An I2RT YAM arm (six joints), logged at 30 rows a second.
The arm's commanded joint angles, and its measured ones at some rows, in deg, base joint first. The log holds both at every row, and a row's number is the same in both.
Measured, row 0:
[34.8 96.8 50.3 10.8 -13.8 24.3]
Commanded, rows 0 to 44:
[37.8 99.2 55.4 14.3 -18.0 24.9]
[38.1 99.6 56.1 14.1 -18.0 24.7]
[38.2 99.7 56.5 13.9 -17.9 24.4]
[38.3 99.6 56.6 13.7 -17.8 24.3]
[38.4 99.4 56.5 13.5 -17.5 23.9]
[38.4 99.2 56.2 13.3 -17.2 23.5]
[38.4 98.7 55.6 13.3 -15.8 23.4]
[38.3 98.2 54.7 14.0 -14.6 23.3]
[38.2 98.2 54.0 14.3 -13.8 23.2]
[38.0 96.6 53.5 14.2 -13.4 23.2]
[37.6 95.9 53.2 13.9 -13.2 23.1]
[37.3 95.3 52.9 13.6 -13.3 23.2]
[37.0 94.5 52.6 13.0 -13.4 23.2]
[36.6 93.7 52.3 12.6 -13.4 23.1]
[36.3 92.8 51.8 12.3 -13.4 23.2]
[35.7 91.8 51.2 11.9 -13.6 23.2]
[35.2 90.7 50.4 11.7 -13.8 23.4]
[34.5 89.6 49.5 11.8 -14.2 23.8]
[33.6 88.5 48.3 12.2 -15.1 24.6]
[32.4 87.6 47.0 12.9 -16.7 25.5]
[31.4 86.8 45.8 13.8 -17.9 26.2]
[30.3 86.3 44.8 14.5 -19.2 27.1]
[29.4 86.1 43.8 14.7 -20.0 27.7]
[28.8 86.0 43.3 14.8 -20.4 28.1]
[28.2 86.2 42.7 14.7 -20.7 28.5]
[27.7 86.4 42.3 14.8 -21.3 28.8]
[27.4 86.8 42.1 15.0 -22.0 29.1]
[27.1 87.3 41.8 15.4 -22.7 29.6]
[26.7 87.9 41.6 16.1 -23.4 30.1]
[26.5 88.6 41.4 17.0 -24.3 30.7]
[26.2 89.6 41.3 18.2 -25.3 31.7]
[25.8 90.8 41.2 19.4 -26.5 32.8]
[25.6 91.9 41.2 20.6 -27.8 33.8]
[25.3 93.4 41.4 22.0 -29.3 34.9]
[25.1 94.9 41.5 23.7 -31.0 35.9]
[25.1 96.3 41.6 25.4 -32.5 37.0]
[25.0 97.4 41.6 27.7 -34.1 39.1]
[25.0 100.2 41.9 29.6 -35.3 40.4]
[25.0 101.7 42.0 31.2 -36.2 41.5]
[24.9 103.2 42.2 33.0 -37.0 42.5]
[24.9 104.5 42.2 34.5 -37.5 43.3]
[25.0 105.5 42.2 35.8 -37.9 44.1]
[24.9 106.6 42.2 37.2 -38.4 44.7]
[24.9 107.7 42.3 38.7 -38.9 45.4]
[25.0 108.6 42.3 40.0 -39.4 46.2]
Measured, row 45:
[25.1 106.6 41.9 33.2 -35.8 42.4]
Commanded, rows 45 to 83:
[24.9 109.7 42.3 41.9 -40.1 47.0]
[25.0 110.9 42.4 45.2 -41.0 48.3]
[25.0 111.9 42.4 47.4 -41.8 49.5]
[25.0 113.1 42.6 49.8 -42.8 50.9]
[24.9 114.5 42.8 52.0 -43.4 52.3]
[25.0 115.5 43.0 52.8 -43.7 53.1]
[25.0 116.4 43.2 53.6 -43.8 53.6]
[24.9 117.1 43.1 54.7 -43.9 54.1]
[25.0 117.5 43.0 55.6 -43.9 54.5]
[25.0 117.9 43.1 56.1 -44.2 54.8]
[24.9 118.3 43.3 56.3 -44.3 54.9]
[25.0 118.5 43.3 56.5 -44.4 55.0]
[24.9 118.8 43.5 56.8 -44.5 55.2]
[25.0 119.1 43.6 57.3 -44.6 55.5]
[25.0 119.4 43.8 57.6 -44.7 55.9]
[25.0 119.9 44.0 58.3 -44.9 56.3]
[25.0 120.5 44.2 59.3 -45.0 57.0]
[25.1 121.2 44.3 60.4 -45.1 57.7]
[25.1 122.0 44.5 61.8 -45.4 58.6]
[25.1 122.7 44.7 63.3 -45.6 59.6]
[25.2 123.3 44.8 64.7 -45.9 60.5]
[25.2 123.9 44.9 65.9 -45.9 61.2]
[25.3 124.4 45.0 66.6 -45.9 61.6]
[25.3 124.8 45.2 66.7 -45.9 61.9]
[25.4 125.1 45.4 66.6 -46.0 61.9]
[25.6 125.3 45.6 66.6 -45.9 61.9]
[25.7 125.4 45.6 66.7 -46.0 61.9]
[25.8 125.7 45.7 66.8 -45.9 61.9]
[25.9 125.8 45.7 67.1 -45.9 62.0]
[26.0 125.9 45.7 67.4 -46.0 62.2]
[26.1 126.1 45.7 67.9 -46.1 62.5]
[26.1 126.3 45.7 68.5 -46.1 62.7]
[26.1 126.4 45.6 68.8 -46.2 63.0]
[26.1 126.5 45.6 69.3 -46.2 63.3]
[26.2 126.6 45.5 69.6 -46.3 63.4]
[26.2 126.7 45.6 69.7 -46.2 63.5]
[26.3 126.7 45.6 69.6 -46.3 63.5]
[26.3 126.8 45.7 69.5 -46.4 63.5]
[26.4 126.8 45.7 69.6 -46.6 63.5]
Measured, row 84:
[25.8 125.1 45.3 68.5 -45.9 63.5]
